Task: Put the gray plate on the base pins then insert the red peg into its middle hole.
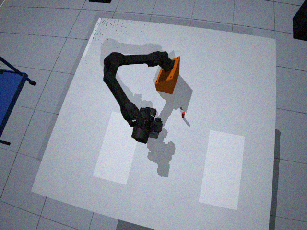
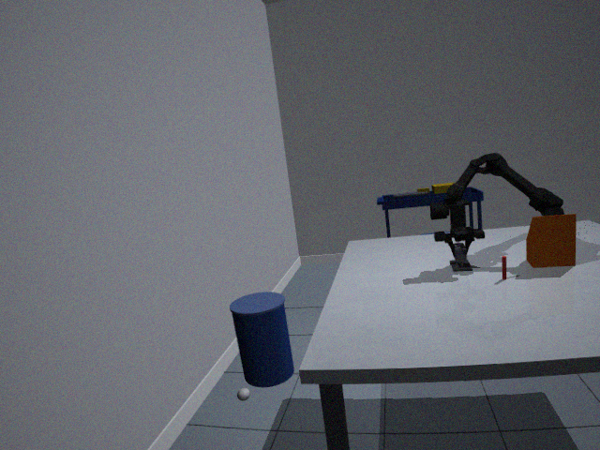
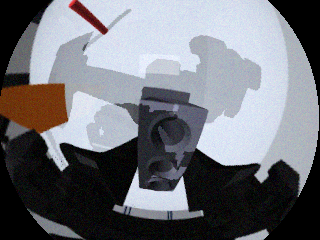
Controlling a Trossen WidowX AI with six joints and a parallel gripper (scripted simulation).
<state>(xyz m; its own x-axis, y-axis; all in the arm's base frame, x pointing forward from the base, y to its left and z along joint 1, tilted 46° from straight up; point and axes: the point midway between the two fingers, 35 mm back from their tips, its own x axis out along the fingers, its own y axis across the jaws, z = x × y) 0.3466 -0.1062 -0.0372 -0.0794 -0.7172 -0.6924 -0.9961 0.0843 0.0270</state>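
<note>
My gripper tip is now 30 mm above the dark base. The rest, counted from my gripper tip: red peg (170 mm to the left, 130 mm behind); then gray plate (30 mm above).
</note>
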